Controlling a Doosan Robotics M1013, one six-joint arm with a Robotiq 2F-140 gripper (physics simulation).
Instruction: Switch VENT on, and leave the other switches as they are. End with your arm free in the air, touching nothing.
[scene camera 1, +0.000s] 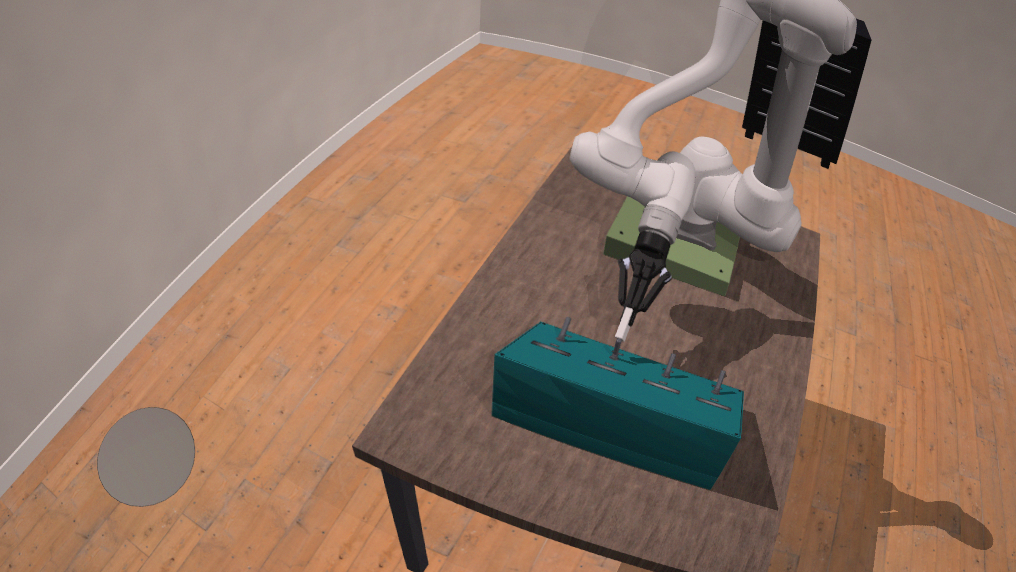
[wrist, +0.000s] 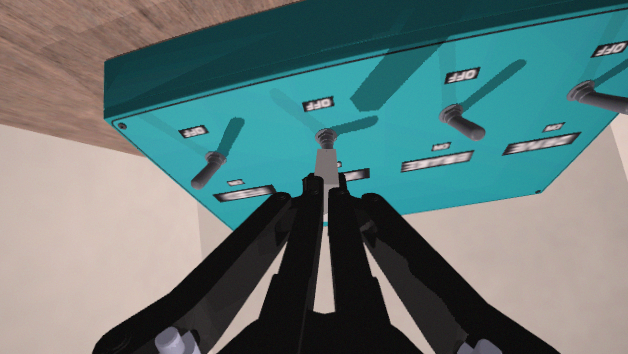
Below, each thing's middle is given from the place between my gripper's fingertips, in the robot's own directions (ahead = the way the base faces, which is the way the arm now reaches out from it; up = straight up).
My gripper is now 10 cm short of the teal switch box (scene camera 1: 573, 389), 5 cm to the right of it and 4 cm above it.
